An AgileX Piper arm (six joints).
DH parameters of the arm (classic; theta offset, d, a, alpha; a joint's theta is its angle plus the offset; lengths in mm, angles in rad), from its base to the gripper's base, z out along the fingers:
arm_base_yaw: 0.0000 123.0 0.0 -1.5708
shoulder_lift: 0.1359 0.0 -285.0 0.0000
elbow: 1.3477 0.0 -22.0 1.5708
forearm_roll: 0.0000 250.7 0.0 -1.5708
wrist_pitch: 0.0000 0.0 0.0 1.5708
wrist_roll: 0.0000 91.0 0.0 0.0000
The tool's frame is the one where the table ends.
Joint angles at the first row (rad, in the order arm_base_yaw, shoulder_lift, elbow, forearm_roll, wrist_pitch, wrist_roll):
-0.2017 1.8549 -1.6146 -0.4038 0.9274 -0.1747
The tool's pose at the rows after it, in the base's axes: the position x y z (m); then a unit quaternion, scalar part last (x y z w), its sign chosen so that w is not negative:
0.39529, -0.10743, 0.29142, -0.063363, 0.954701, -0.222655, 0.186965
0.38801, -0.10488, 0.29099, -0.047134, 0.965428, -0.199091, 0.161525
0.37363, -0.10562, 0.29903, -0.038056, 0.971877, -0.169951, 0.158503
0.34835, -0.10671, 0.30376, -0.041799, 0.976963, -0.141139, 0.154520
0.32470, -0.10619, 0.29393, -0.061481, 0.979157, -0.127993, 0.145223
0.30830, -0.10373, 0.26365, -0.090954, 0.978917, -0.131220, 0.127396
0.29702, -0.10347, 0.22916, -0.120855, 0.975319, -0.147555, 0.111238
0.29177, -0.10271, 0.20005, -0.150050, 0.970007, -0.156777, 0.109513
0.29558, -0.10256, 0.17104, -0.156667, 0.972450, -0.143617, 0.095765
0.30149, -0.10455, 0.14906, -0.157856, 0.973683, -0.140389, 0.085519
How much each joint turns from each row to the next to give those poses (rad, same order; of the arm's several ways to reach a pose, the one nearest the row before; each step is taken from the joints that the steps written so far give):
0.0074 -0.0008 0.0000 0.0022 0.0293 0.0039
-0.0023 -0.0089 0.0010 0.0466 0.0704 0.0000
-0.0224 -0.0467 0.0263 0.0750 0.0318 -0.0367
-0.0343 -0.0832 0.0867 0.0779 0.0082 -0.0673
-0.0251 -0.0727 0.1273 0.0365 -0.0364 -0.0695
-0.0047 -0.0327 0.1588 -0.0197 -0.0976 -0.0383
0.0000 0.0021 0.1412 -0.0661 -0.1244 -0.0015
0.0000 0.0240 0.0995 -0.0517 -0.1274 0.0000
0.0000 0.0734 0.0324 -0.0061 -0.0695 0.0106
0.0000 0.0710 0.0043 -0.0310 -0.0502 0.0348

